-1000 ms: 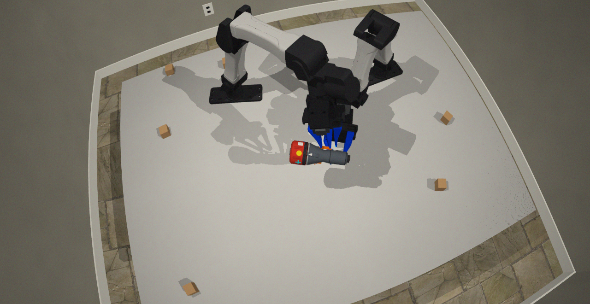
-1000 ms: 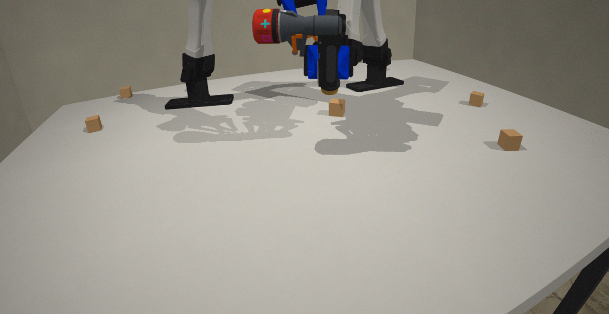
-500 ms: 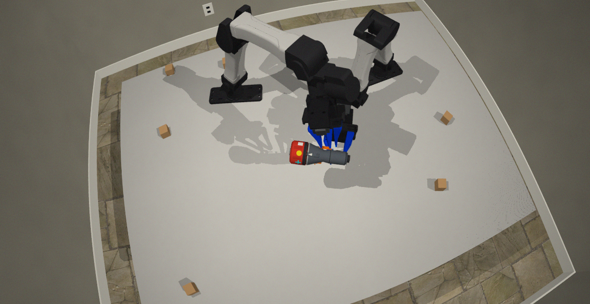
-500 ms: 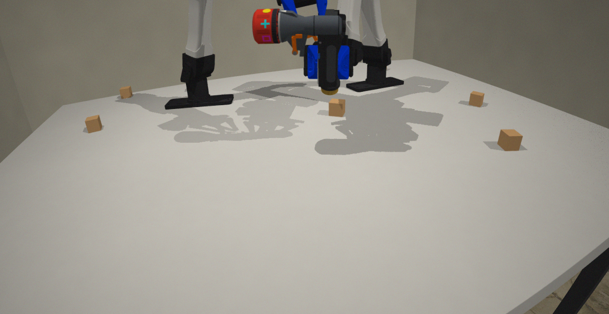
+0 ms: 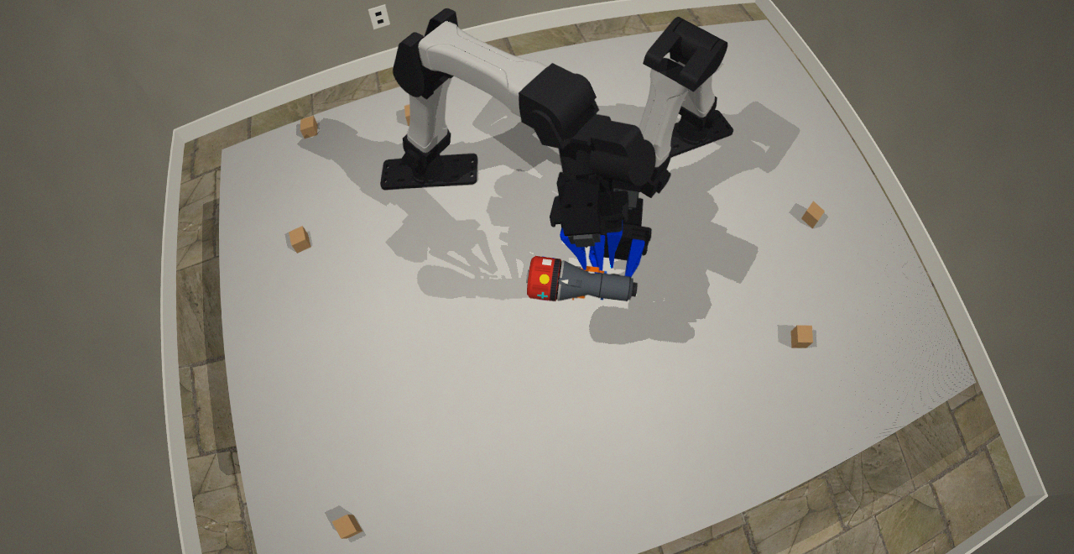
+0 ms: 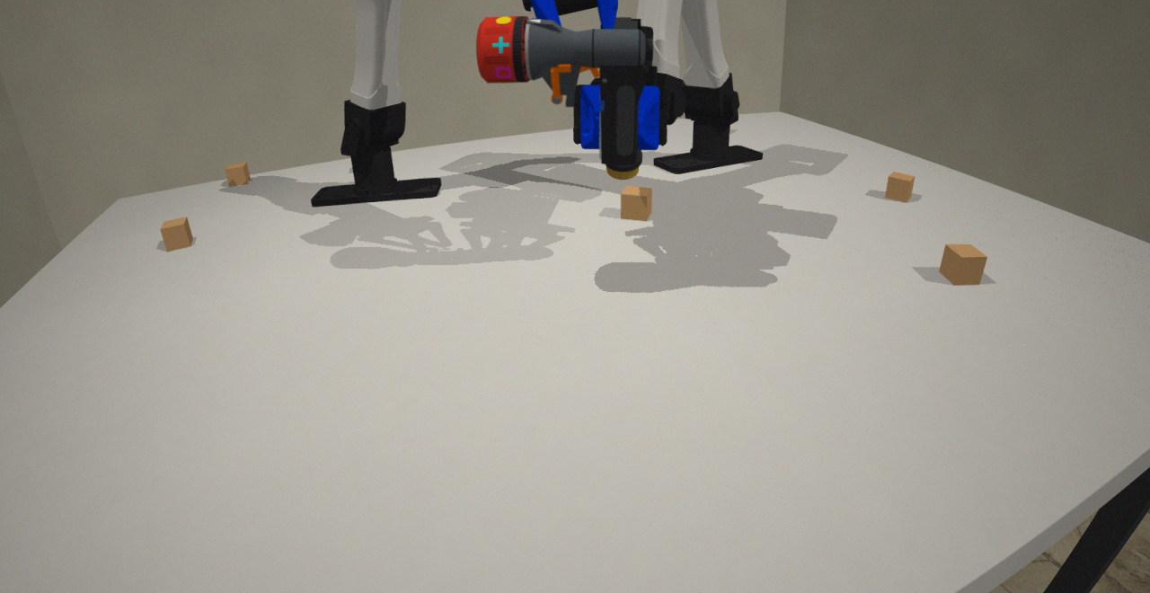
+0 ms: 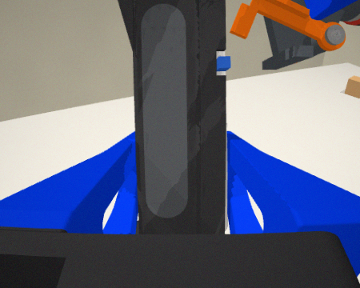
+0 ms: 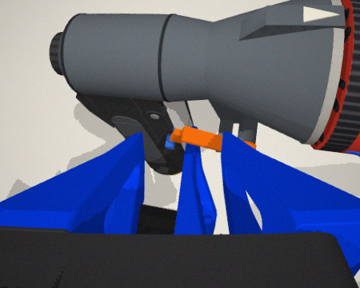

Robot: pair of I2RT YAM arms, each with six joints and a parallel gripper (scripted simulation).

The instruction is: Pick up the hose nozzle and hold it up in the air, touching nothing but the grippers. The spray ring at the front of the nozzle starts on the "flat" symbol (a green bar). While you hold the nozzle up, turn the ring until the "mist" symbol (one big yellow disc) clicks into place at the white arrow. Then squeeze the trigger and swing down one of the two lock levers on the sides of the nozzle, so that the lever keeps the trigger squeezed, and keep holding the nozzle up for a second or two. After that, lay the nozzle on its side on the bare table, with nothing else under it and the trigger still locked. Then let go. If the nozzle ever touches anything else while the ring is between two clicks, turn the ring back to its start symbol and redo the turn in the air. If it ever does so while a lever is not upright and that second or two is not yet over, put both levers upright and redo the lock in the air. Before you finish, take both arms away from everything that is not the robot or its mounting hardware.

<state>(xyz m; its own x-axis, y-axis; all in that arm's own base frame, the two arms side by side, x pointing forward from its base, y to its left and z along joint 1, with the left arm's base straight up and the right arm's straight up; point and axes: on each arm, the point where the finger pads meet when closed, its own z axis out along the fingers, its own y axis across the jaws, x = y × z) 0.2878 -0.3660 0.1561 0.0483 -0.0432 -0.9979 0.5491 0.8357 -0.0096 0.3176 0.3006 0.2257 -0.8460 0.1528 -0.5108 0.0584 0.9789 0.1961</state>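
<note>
My right gripper is now 1 cm short of the trigger, 1 cm to the right of it and 5 cm above it. Round my right hand: red spray ring 2 cm ahead, 8 cm to the right, 1 cm above.
The trigger is 20 mm to the right of my left hand and 20 mm above it. Also, from my left hand: red spray ring 100 mm to the right, 80 mm above.
</note>
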